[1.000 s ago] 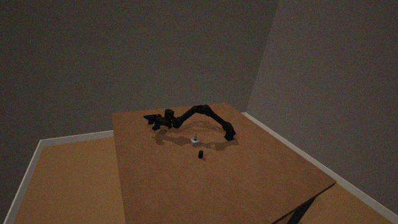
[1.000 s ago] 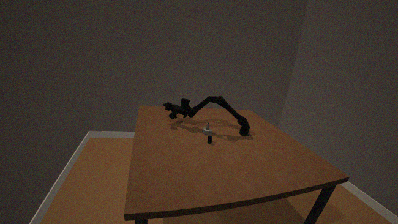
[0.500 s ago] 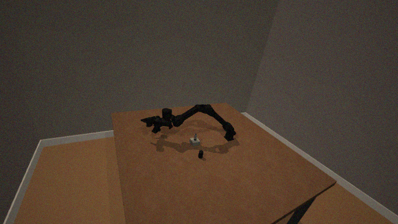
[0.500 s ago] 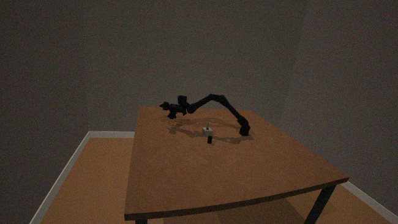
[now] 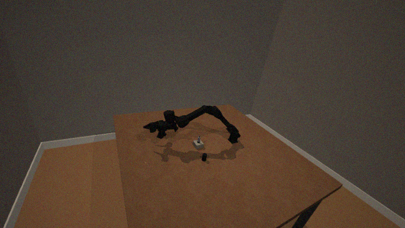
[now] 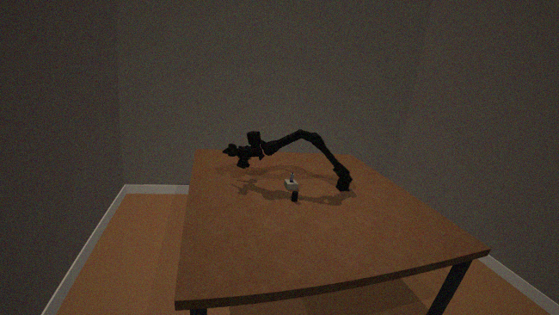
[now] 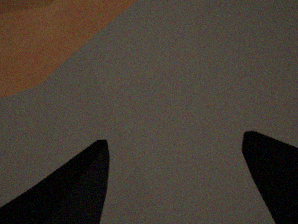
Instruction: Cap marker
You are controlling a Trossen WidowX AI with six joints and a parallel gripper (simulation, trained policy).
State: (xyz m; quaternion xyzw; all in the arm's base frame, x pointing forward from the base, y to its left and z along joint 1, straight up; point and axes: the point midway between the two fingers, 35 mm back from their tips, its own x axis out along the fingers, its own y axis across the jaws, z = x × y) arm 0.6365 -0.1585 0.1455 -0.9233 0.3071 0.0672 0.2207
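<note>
The dark marker cap lies 320 mm behind my gripper tip, 300 mm to the left of it and 110 mm below it. Also, from my gripper tip: pale holder block (350 mm behind, 150 mm to the left, 120 mm below).
</note>
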